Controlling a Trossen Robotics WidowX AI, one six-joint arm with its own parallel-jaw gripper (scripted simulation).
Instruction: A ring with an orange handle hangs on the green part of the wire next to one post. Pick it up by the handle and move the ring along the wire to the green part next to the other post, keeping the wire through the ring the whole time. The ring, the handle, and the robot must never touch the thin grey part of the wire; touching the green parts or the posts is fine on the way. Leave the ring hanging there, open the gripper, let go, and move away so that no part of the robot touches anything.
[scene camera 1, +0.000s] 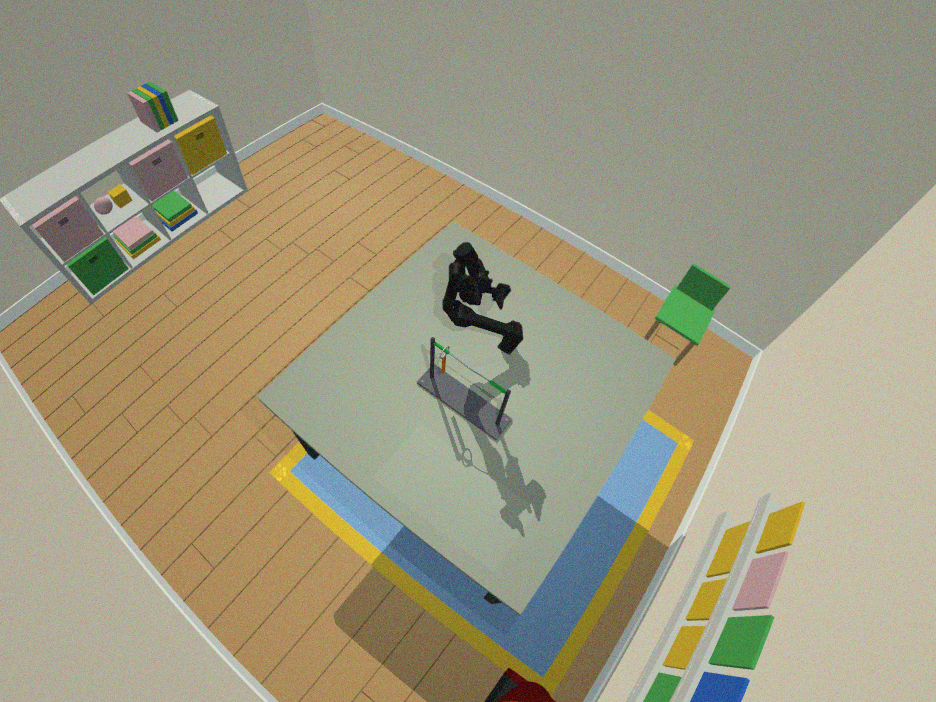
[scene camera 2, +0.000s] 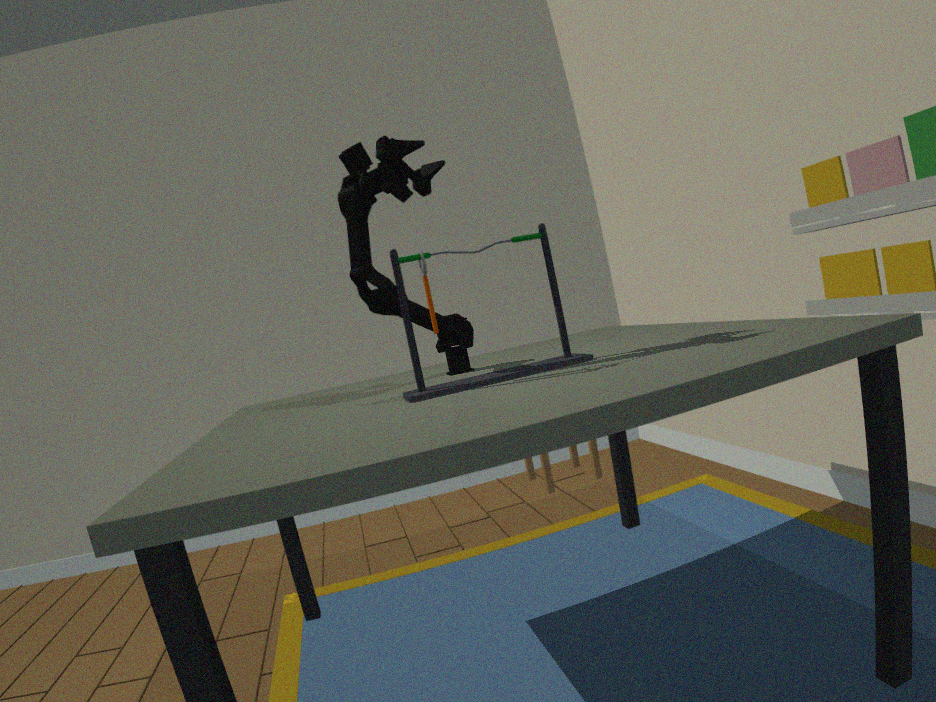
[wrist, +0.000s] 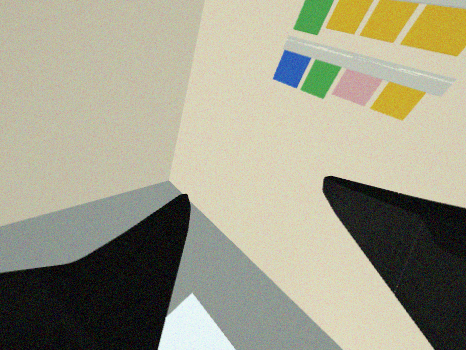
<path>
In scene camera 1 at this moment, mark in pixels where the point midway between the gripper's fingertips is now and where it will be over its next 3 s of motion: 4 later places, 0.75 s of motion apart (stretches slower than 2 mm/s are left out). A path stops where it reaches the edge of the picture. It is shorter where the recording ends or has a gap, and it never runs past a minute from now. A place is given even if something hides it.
The gripper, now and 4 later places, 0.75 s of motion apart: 490, 306; 518, 296; 538, 326; 518, 367; 485, 385
</path>
